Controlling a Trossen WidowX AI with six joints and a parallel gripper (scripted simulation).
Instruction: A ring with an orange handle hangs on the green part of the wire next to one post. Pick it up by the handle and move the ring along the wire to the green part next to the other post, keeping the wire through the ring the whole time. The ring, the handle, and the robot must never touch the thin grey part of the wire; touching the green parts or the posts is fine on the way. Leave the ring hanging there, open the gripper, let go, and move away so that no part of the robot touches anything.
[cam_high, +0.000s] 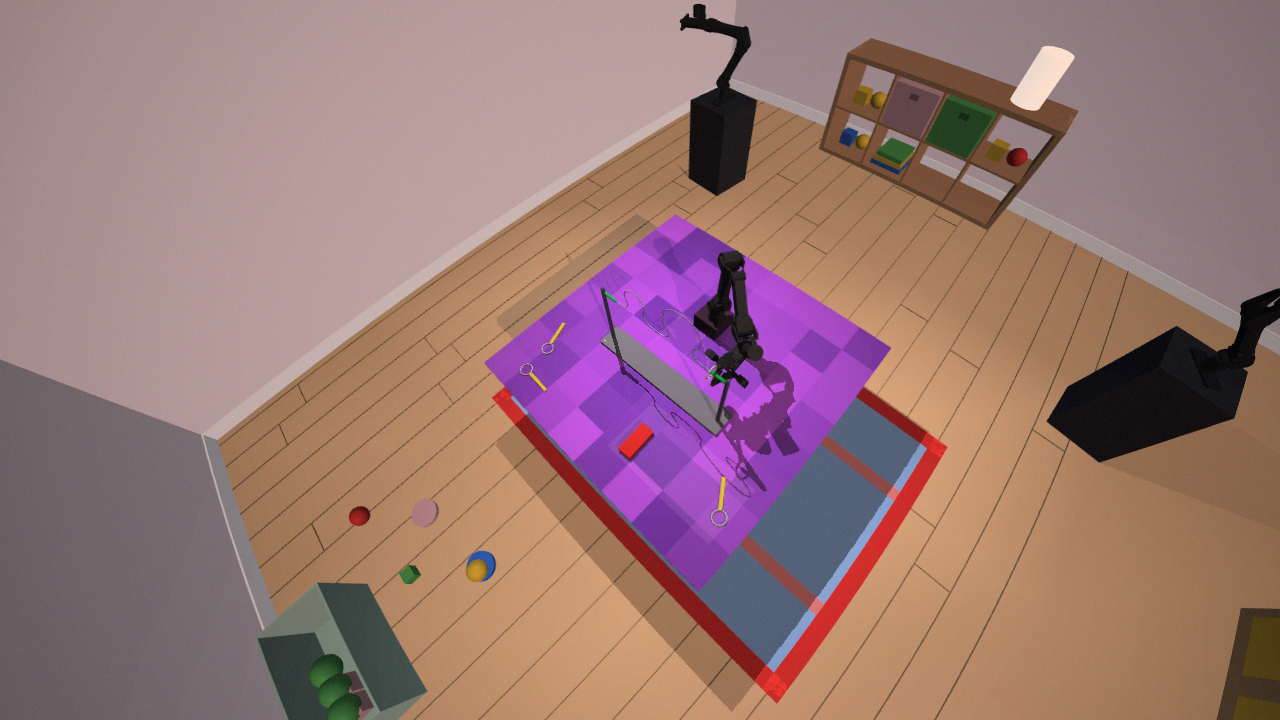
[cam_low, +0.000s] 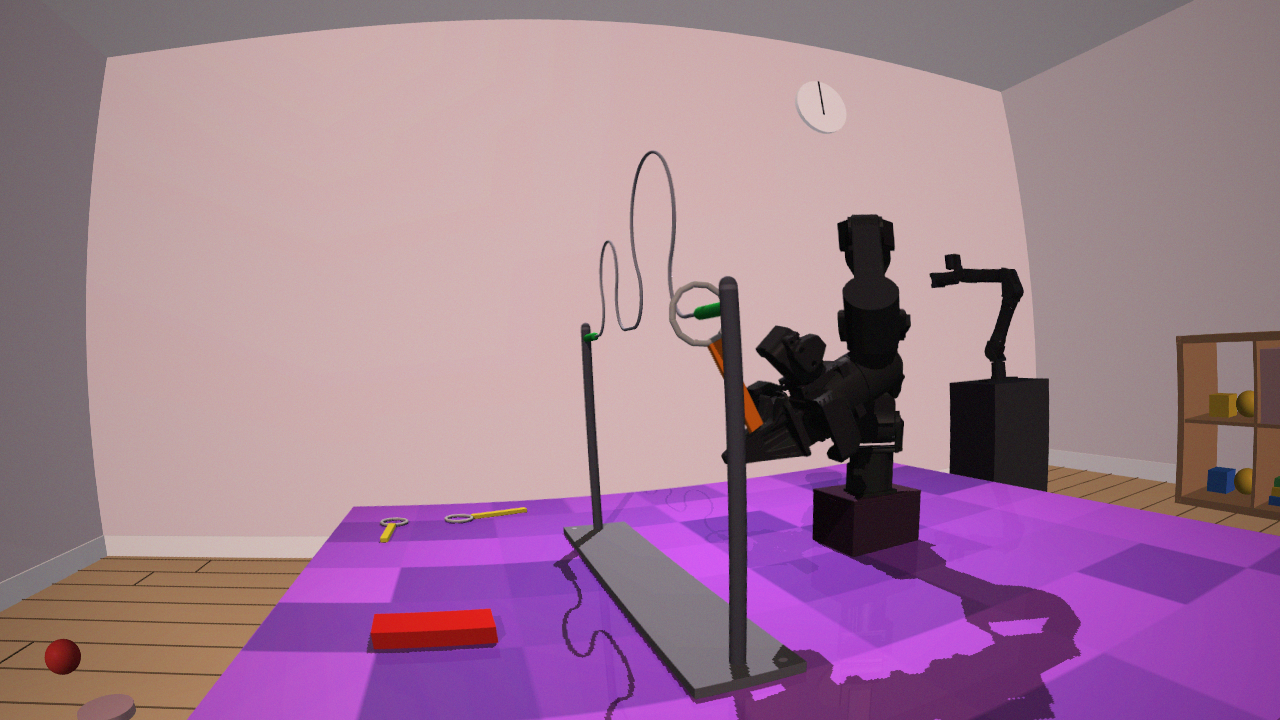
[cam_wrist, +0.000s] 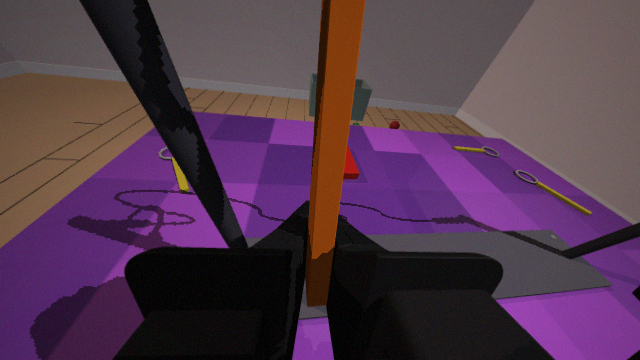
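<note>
My gripper tip is now 10 cm below the ring with orange handle. From my gripper tip the other things lie so: red block: 31 cm ahead, 8 cm to the right, 19 cm below.
</note>
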